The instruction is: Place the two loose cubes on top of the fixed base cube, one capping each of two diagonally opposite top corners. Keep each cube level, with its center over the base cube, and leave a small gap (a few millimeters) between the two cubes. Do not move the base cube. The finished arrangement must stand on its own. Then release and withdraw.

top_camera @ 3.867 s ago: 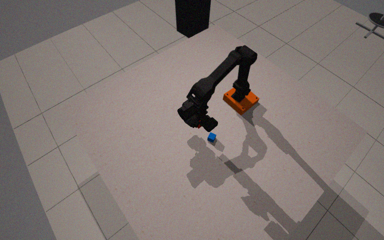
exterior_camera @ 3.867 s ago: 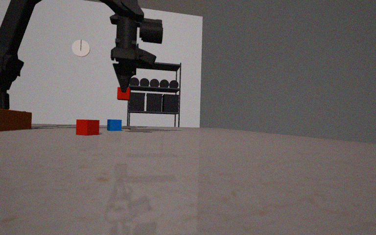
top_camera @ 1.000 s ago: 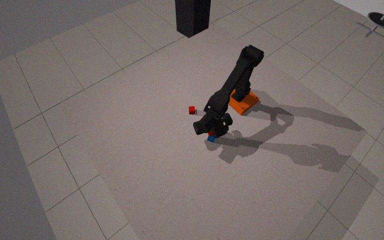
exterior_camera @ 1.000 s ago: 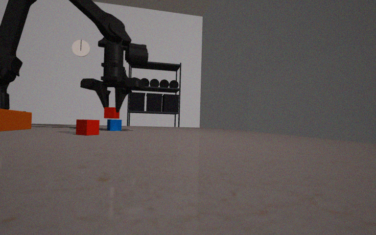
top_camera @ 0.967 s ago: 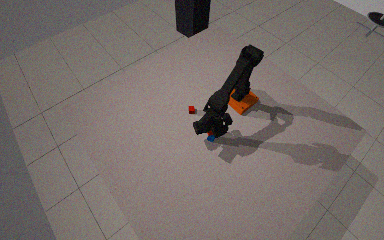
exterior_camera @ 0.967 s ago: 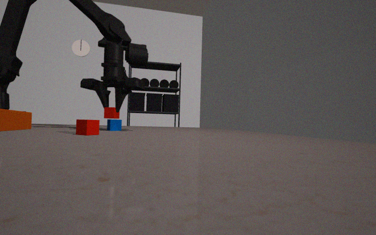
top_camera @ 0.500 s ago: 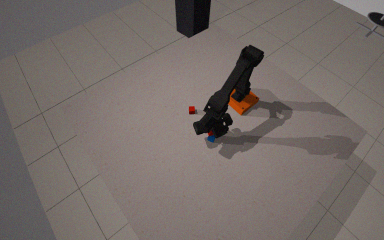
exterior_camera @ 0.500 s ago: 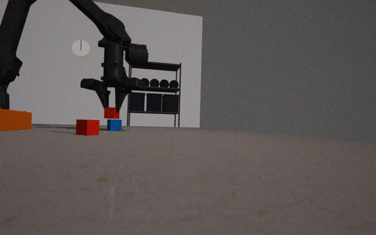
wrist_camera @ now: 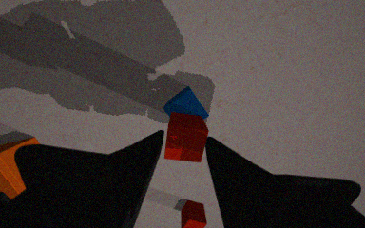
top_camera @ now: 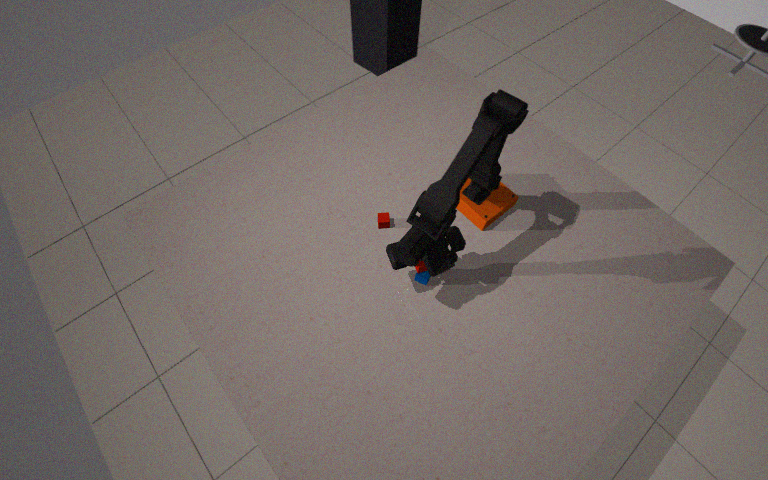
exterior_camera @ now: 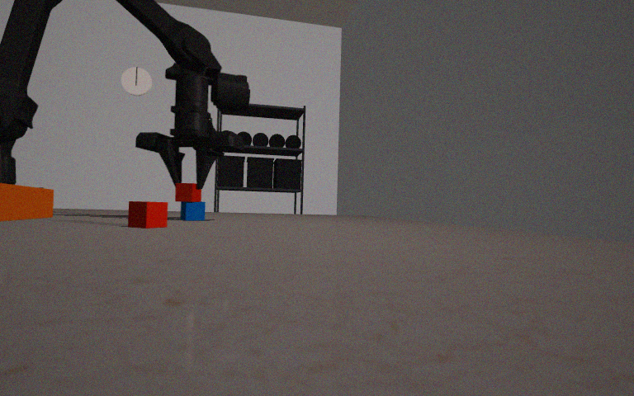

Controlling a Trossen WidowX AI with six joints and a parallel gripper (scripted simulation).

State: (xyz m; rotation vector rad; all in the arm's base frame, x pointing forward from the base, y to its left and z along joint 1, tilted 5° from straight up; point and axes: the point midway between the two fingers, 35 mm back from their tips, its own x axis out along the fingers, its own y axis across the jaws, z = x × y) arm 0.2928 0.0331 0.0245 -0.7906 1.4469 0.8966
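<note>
Now: gripper tip 10 mm short of the blue cube, 20 mm to the right of it and 40 mm above it.
</note>
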